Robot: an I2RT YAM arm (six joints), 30 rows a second.
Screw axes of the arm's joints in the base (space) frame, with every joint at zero. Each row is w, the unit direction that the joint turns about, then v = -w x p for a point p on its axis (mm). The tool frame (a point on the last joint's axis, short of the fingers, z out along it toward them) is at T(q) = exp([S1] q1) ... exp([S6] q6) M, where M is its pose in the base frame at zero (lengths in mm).
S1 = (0, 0, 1, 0, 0, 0)
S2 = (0, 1, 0, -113.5, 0, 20)
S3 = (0, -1, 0, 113.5, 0, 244)
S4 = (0, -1, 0, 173.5, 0, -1)
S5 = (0, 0, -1, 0, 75, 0)
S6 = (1, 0, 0, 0, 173.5, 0)
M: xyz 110.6 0 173.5 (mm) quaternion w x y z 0.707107 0 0.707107 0
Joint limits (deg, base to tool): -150..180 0..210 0..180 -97..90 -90..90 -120..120
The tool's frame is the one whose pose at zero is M.
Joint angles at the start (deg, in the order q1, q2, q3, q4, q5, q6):
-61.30 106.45 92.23 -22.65 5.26 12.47
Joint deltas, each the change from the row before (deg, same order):
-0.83 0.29 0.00 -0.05 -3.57 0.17
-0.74 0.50 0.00 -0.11 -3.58 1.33
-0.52 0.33 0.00 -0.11 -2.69 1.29
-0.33 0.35 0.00 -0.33 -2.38 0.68
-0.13 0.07 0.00 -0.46 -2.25 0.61
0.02 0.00 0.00 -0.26 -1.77 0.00
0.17 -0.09 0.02 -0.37 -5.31 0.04
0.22 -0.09 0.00 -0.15 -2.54 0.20
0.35 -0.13 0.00 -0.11 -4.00 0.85
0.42 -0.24 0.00 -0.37 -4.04 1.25
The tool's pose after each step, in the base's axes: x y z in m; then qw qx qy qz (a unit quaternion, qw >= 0). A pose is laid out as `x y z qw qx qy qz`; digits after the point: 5 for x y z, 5 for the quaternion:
0.20267 -0.38551 0.29674 0.39816 0.54902 0.70768 -0.19806
0.20031 -0.38837 0.29295 0.40642 0.55234 0.70806 -0.16852
0.19864 -0.39016 0.29044 0.41275 0.55627 0.70653 -0.14495
0.19796 -0.39115 0.28748 0.41551 0.55682 0.70844 -0.12414
0.19810 -0.39054 0.28642 0.41882 0.55566 0.71062 -0.10415
0.19900 -0.38958 0.28616 0.42205 0.55050 0.71463 -0.09020
0.20245 -0.38641 0.28689 0.43490 0.53237 0.72458 -0.04937
0.20492 -0.38422 0.28763 0.44121 0.52339 0.72841 -0.02876
0.20878 -0.38084 0.28898 0.45119 0.51174 0.73111 0.00552
0.21268 -0.37649 0.29087 0.45883 0.50200 0.73187 0.04273

